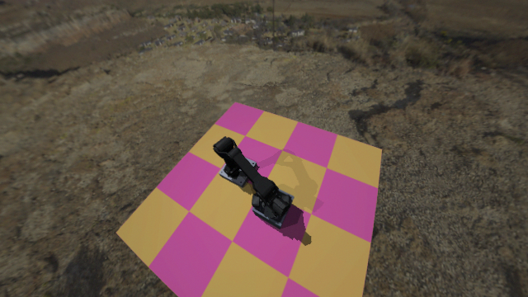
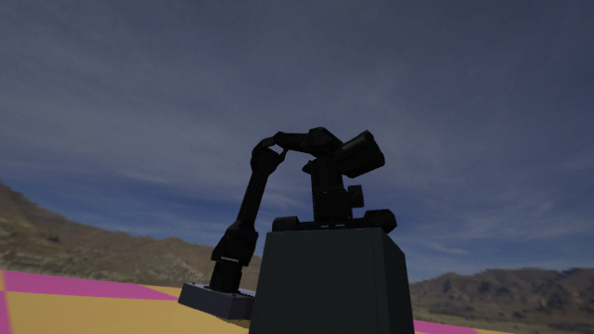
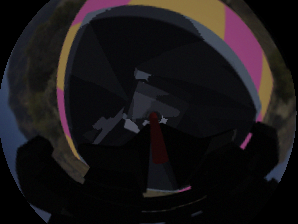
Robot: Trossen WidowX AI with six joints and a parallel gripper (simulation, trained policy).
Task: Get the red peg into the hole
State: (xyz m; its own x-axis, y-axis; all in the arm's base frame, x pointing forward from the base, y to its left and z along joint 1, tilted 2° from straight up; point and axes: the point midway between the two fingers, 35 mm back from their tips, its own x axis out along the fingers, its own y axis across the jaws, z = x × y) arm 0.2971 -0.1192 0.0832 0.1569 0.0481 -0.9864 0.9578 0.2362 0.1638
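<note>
My gripper tip is 10 mm below the red peg. Also, from my gripper tip: plate 30 mm below.
</note>
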